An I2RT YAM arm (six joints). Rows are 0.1 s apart.
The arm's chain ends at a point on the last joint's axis. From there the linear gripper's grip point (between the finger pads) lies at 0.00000 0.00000 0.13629 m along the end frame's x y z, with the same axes.
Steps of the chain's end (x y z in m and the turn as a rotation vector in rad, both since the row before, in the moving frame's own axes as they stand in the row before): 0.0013 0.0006 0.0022 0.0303 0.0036 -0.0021; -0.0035 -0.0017 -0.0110 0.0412 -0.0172 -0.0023; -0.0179 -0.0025 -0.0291 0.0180 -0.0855 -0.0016; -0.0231 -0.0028 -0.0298 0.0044 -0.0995 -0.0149; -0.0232 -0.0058 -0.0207 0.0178 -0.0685 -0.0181; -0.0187 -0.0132 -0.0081 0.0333 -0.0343 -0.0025; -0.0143 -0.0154 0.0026 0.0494 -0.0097 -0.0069; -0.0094 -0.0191 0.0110 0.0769 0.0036 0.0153; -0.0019 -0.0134 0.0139 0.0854 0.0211 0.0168; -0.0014 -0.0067 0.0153 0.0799 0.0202 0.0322; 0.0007 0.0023 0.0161 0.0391 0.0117 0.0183
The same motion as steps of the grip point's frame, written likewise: 0.0018 -0.0035 0.0021 0.0303 0.0036 -0.0021; -0.0058 -0.0073 -0.0111 0.0412 -0.0172 -0.0023; -0.0295 -0.0049 -0.0296 0.0180 -0.0855 -0.0016; -0.0366 -0.0033 -0.0305 0.0044 -0.0995 -0.0149; -0.0325 -0.0081 -0.0210 0.0178 -0.0685 -0.0181; -0.0234 -0.0177 -0.0083 0.0333 -0.0343 -0.0025; -0.0156 -0.0221 0.0024 0.0494 -0.0097 -0.0069; -0.0088 -0.0296 0.0106 0.0769 0.0036 0.0153; 0.0011 -0.0250 0.0134 0.0854 0.0211 0.0168; 0.0015 -0.0175 0.0148 0.0799 0.0202 0.0322; 0.0023 -0.0030 0.0160 0.0391 0.0117 0.0183
